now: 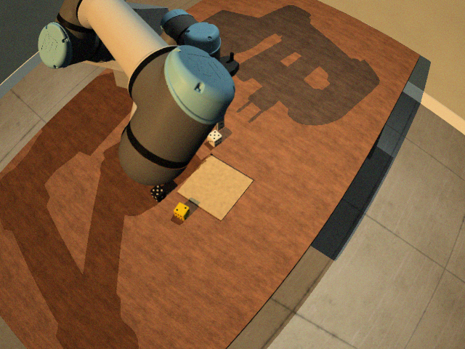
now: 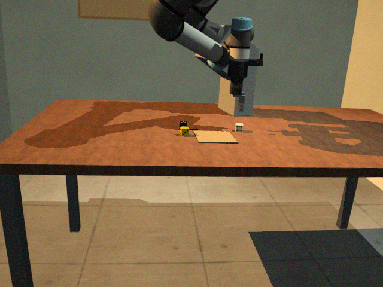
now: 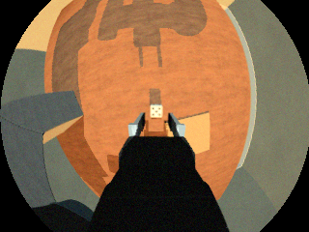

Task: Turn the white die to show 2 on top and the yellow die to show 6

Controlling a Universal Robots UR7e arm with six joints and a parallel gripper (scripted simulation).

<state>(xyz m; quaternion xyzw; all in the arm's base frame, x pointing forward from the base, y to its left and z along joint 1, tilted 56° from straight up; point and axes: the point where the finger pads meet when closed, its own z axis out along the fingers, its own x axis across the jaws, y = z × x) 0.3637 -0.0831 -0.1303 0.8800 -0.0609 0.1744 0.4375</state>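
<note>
The white die is 9 cm below my hand. Also, from my hand: yellow die (6 cm ahead, 23 cm to the right, 9 cm below); tan mat (8 cm ahead, 12 cm to the right, 10 cm below); black die (3 cm behind, 22 cm to the right, 9 cm below).
</note>
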